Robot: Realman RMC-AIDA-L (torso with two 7-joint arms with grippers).
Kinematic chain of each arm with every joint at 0, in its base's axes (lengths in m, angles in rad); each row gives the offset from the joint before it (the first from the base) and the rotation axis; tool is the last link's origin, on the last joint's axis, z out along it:
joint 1: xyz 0 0 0.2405 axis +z
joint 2: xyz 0 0 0 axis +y
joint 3: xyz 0 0 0.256 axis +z
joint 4: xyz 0 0 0 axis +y
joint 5: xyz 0 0 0.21 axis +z
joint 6: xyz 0 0 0 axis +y
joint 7: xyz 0 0 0.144 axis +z
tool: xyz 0 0 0
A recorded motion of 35 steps. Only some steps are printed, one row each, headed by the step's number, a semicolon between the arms.
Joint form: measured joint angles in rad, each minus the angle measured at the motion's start. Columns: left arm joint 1, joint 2, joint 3, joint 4, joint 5, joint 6, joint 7; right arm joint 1, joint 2, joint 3, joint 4, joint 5, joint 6, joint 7.
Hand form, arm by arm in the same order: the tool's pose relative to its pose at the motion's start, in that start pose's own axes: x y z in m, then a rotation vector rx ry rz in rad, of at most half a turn. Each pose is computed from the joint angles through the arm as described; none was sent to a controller.
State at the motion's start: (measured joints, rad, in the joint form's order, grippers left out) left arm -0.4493 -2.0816 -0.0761 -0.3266 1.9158 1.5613 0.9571; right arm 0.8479 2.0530 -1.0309 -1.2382 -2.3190 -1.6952 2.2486
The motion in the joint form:
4: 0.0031 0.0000 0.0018 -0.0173 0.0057 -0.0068 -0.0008; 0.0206 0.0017 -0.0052 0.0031 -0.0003 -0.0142 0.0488
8: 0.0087 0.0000 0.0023 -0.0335 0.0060 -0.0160 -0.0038; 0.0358 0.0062 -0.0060 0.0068 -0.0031 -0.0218 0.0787
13: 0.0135 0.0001 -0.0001 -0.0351 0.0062 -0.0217 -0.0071; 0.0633 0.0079 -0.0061 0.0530 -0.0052 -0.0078 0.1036
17: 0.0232 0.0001 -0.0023 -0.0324 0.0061 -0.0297 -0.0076; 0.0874 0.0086 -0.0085 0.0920 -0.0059 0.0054 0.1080
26: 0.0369 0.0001 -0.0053 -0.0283 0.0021 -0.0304 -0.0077; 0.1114 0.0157 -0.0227 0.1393 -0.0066 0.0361 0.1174
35: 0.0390 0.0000 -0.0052 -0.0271 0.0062 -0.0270 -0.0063; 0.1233 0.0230 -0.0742 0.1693 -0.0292 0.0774 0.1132
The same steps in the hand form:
4: 0.0034 0.0030 0.0000 -0.0059 0.0023 -0.0177; -0.0064 0.0039 0.0017 -0.0161 0.0105 0.0278
8: 0.0056 0.0057 -0.0008 -0.0101 -0.0045 -0.0369; -0.0110 0.0067 0.0037 -0.0268 0.0163 0.0456
13: 0.0049 0.0064 -0.0022 -0.0130 -0.0133 -0.0422; -0.0156 0.0064 0.0108 -0.0434 0.0226 0.0771
17: 0.0029 0.0076 -0.0057 -0.0194 -0.0293 -0.0417; -0.0199 0.0065 0.0169 -0.0567 0.0285 0.0845
26: 0.0005 0.0076 -0.0106 -0.0176 -0.0491 -0.0402; -0.0243 0.0078 0.0278 -0.0689 0.0355 0.0965
35: 0.0010 0.0076 -0.0114 -0.0178 -0.0460 -0.0380; -0.0244 0.0095 0.0413 -0.0534 0.0753 0.0720

